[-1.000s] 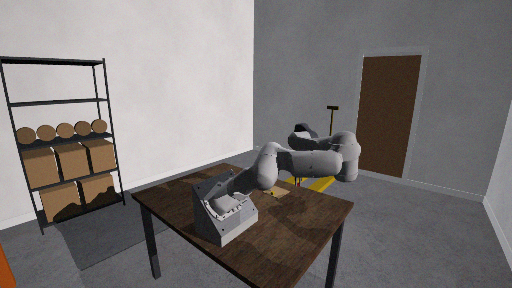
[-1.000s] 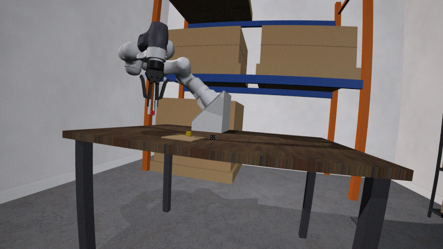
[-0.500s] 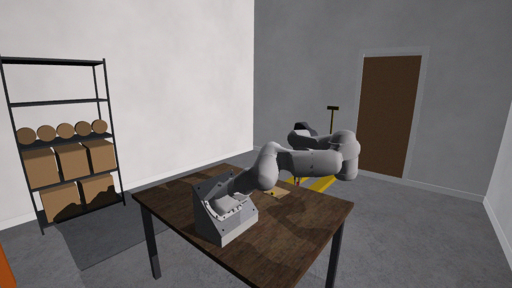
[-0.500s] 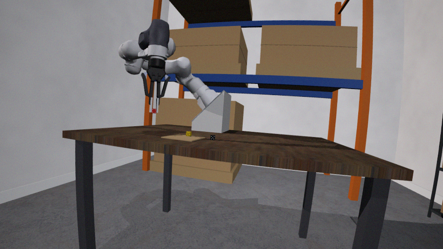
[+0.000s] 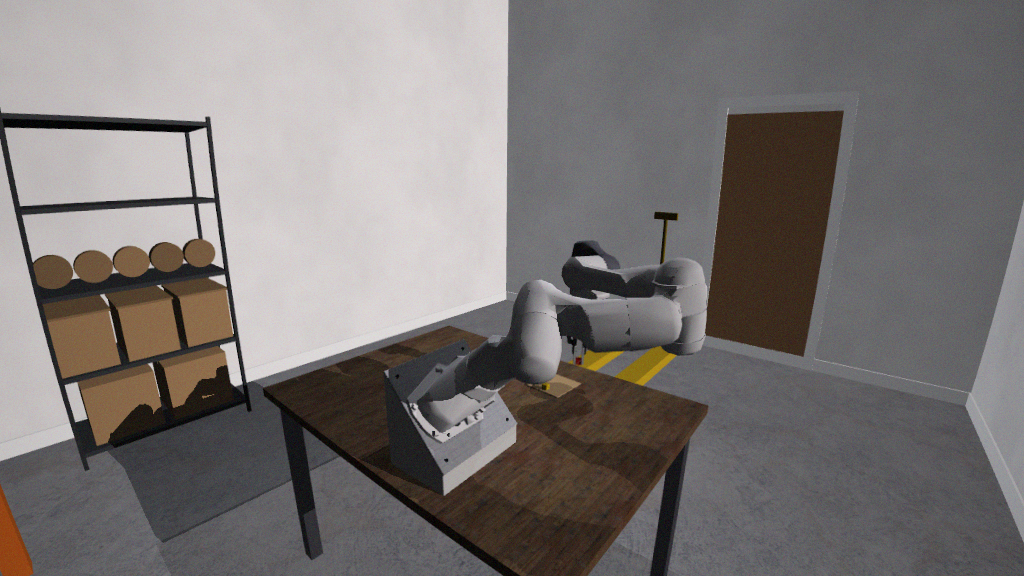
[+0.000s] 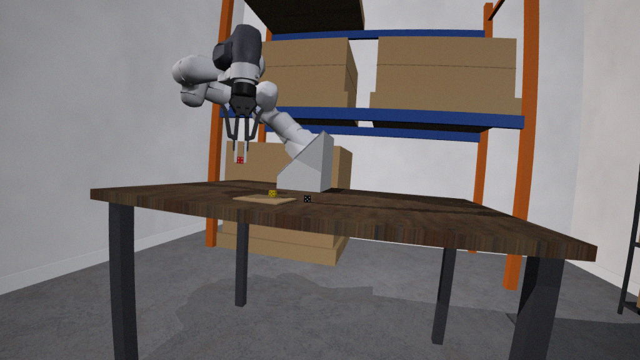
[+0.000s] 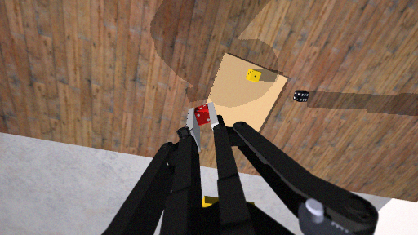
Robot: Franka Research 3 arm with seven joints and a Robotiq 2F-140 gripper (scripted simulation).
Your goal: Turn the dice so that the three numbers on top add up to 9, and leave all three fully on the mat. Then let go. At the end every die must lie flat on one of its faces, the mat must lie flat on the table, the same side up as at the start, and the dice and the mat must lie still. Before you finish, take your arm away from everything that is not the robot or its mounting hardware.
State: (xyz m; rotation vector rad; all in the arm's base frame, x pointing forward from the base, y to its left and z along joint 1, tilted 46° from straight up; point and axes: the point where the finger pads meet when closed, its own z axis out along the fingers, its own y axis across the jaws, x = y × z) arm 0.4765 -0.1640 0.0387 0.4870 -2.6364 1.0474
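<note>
My gripper is now 9 cm to the right of the tan mat and 14 cm above it. Round my hand: yellow die: 5 cm behind, 10 cm to the left, 12 cm below; red die: 3 cm below; black die: 2 cm behind, 21 cm to the left, 13 cm below.
</note>
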